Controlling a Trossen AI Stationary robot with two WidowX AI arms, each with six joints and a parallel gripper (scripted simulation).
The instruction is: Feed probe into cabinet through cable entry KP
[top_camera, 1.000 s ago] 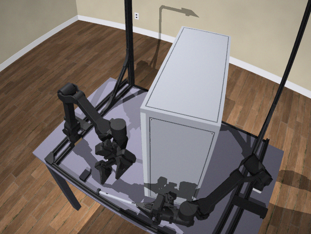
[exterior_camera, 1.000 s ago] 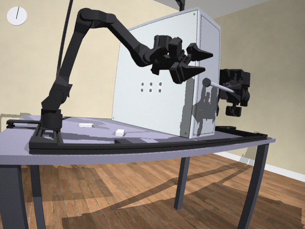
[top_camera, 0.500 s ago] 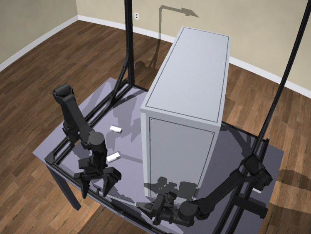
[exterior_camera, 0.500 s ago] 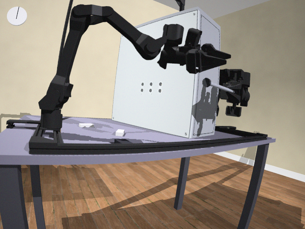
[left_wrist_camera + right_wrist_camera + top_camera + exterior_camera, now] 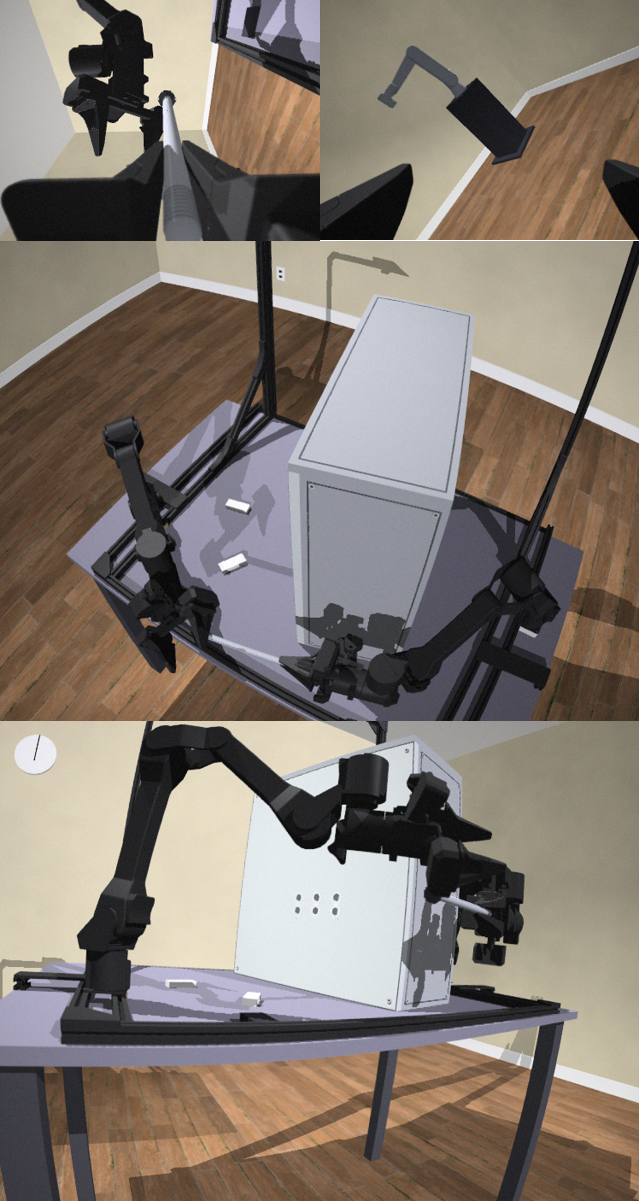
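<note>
The probe lies 60 mm behind my right hand, 100 mm to the left of it and 70 mm below it. Also, from my right hand: black block: 190 mm behind, 170 mm to the right, 260 mm below.
Right now my left hand is 8 cm to the left of the probe. Also, from my left hand: black block: 14 cm behind, 36 cm to the right, 19 cm below.
</note>
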